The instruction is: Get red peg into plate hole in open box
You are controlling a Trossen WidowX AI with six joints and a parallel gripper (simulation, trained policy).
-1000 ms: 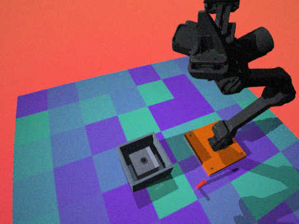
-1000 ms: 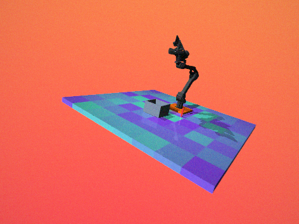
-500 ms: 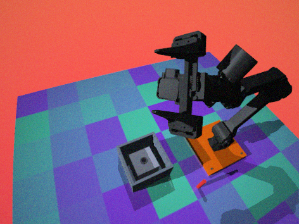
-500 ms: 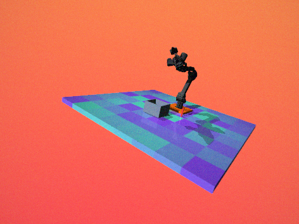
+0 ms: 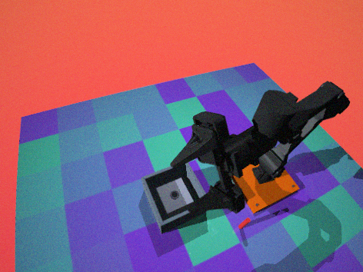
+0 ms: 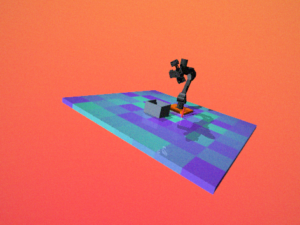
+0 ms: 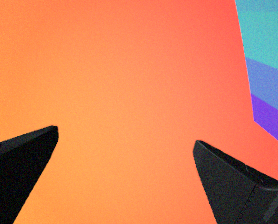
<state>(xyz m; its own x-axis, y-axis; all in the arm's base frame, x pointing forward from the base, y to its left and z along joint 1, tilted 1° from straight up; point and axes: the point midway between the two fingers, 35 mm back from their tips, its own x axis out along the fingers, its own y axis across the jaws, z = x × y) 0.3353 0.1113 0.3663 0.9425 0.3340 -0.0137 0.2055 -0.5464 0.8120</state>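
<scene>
My gripper tip is now 34 cm above the red peg, 22 cm past it and 2 cm to the right of it. The rest, counted from my gripper tip: grey plate 34 cm below, 12 cm to the right, 3 cm behind; then grey box 36 cm below, 12 cm to the right, 3 cm behind.
</scene>
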